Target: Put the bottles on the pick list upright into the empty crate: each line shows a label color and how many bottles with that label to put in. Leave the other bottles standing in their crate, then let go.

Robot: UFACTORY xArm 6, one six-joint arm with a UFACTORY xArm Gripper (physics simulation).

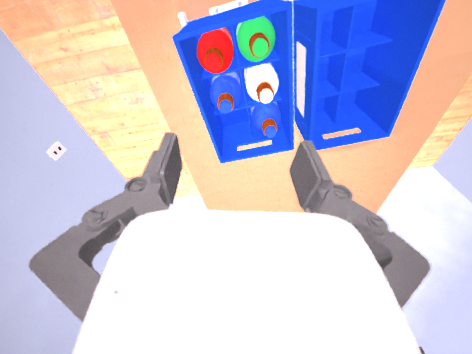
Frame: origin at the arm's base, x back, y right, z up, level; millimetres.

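Seen in the pictures: gripper, fingertip midpoint: (238, 152).
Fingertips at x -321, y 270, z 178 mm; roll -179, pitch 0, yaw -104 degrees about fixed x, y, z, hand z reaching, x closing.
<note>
Pixels of each thing's top centre, then the offset from my fingertips to it. "pt": a spot on its surface instead. Level surfaces: height alone.
- red-label bottle at its top centre: (213, 62) dz -267, dx -4, dy +35 mm
- green-label bottle at its top centre: (260, 48) dz -267, dx +4, dy -49 mm
- white-label bottle at its top centre: (266, 97) dz -267, dx -82, dy -55 mm
- second blue crate at a spot on its surface: (381, 131) pt dz -272, dx -212, dy -326 mm
- orange-brown table top at its surface level: dz -430 mm
A blue crate (283, 145) at the upper middle holds upright bottles with brown necks. A red-label bottle (215, 42) and a green-label bottle (256, 30) stand in the far row. A blue-label bottle (225, 89) and a white-label bottle (261, 77) stand in the middle row. Another blue-label bottle (265, 113) stands near right; the near-left compartment is empty. A second blue crate (381, 131) stands close on the right; its visible compartments are empty and its far end is cut off. My gripper (238, 152) is open and empty, above and nearer than the crates. The pick list does not show.
Both crates stand on an orange-brown table top (245, 187), whose near edge shows just beyond the gripper. White fittings (228, 6) are at the bottle crate's far end. Light wood planks (95, 95) lie left of the table. A white outlet (56, 150) is on the grey surface at left.
</note>
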